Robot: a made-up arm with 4 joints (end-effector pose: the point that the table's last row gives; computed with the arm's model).
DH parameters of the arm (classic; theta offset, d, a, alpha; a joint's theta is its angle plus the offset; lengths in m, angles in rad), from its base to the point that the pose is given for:
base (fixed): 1.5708 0.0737 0 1.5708
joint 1: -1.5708 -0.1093 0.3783 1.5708
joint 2: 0 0.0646 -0.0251 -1.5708
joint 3: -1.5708 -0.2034 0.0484 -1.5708
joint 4: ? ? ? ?
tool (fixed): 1.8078 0.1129 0 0
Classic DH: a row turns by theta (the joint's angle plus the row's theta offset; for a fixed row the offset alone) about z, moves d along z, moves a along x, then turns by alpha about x.
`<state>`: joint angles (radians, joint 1 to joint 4).
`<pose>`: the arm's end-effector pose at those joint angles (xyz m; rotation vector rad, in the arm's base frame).
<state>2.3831 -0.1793 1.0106 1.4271</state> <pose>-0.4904 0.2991 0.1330 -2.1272 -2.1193 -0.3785</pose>
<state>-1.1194 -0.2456 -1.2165 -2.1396</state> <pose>-0.1152 -0.2724 -0.1101 -0.9351 2.4268 0.9715</pose>
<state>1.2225 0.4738 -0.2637 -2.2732</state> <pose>-0.1913 0.2653 -0.0196 0.0768 -1.1561 1.7256</pose>
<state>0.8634 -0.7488 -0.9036 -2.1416</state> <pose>-0.0667 0.2538 -0.0989 0.5447 0.3572 2.6644</pose>
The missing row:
joint 4: 0.237 0 0.1955 3.1416
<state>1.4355 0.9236 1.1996 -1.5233</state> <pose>-0.0947 0.3774 -0.1869 0.9005 -2.5691 0.3269</pose>
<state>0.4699 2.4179 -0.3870 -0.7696</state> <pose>-0.1713 0.0756 -0.5672 -0.7480 -1.9426 -0.5563</pose>
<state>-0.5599 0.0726 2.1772 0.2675</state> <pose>-0.3905 -0.3561 -0.4336 1.6051 0.1995 -0.1270</pose>
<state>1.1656 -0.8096 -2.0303 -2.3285</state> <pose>-0.1824 0.3746 -0.0708 0.4993 -1.0765 -2.8405</pose>
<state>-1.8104 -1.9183 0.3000 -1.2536</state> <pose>-0.0137 -0.3052 0.3979 -0.1788 1.2160 -0.7230</pose>
